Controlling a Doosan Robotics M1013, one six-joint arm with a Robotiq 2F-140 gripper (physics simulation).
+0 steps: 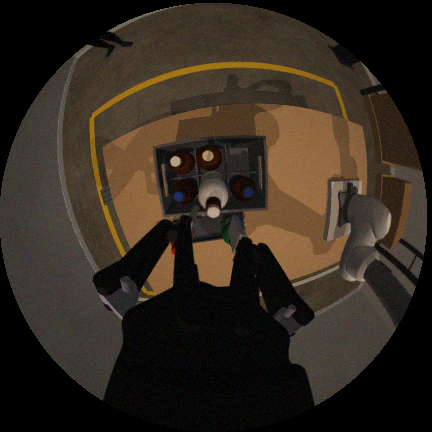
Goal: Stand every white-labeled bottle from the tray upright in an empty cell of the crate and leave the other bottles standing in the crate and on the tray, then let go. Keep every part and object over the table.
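Places are measured from the arm's base along level axes (x ahead, y up, z right), in metres.
Pixels of known places: gripper, fingertip midpoint: [213, 218]; arm's base, link origin: [347, 205].
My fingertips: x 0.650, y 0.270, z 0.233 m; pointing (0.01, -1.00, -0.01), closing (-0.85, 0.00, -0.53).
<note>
For each thing: its middle in the pictures, then the offset to it from my fingertips. "pt": a spot on its surface instead.
- white-labeled bottle, body centre: [212, 193] dx +0.001, dy -0.140, dz +0.013 m
- grey crate, body centre: [211, 173] dx -0.009, dy -0.213, dz +0.058 m
- far right cell, surface spot: [240, 159] pt dx -0.118, dy -0.293, dz +0.078 m
- dark tray, surface spot: [207, 228] pt dx +0.073, dy -0.295, dz -0.140 m
- green bottle, body centre: [232, 232] dx -0.019, dy -0.218, dz -0.146 m
- red bottle, surface spot: [174, 248] pt dx +0.160, dy -0.142, dz -0.110 m
A white-labeled bottle [213, 190] with a brown neck and pale cap stands in the crate's near middle cell. The grey crate [210, 138] also holds two brown bottles [183, 162] [210, 158] with pale caps in the far left and far middle cells, and two blue-capped bottles [184, 191] [242, 187] in the near left and near right cells. The far right cell [240, 159] is empty. My gripper [213, 218] is open, with its fingertips apart on the near side of the white-labeled bottle, nothing between them.
A dark tray [207, 228] lies against the crate's near side, partly hidden by my fingers. A green bottle [226, 231] shows behind the right finger, and a red bottle [174, 248] by the left finger. A robot arm [365, 215] on a pale base plate [330, 220] stands at the right.
</note>
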